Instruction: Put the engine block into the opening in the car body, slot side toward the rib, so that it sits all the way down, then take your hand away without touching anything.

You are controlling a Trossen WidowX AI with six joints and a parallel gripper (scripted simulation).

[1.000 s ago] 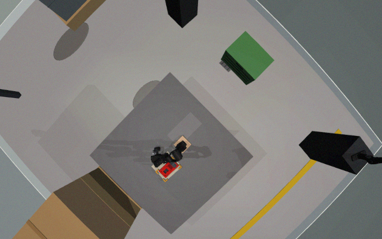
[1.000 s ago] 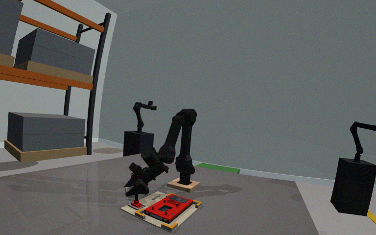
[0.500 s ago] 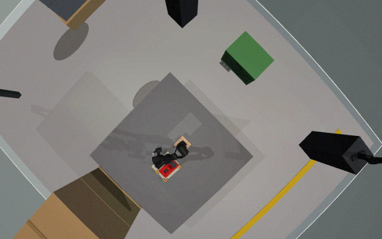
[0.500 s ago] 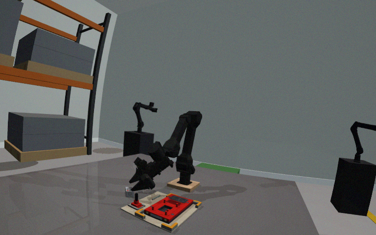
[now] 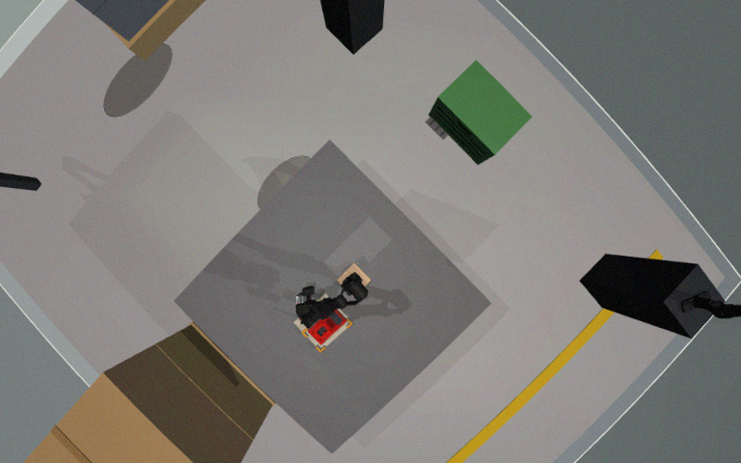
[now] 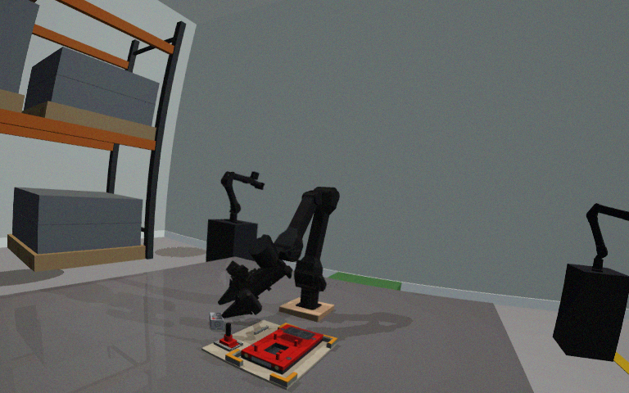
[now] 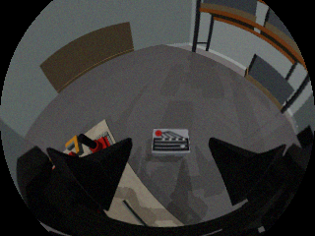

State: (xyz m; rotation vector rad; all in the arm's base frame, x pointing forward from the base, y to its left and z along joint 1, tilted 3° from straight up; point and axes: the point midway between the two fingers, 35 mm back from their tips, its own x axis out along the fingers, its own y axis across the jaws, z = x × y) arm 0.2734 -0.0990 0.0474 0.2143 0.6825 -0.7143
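My gripper tip is now 40 mm above the engine block. The rest, counted from my gripper tip: black post 70 mm ahead, 90 mm to the left, 10 mm below.
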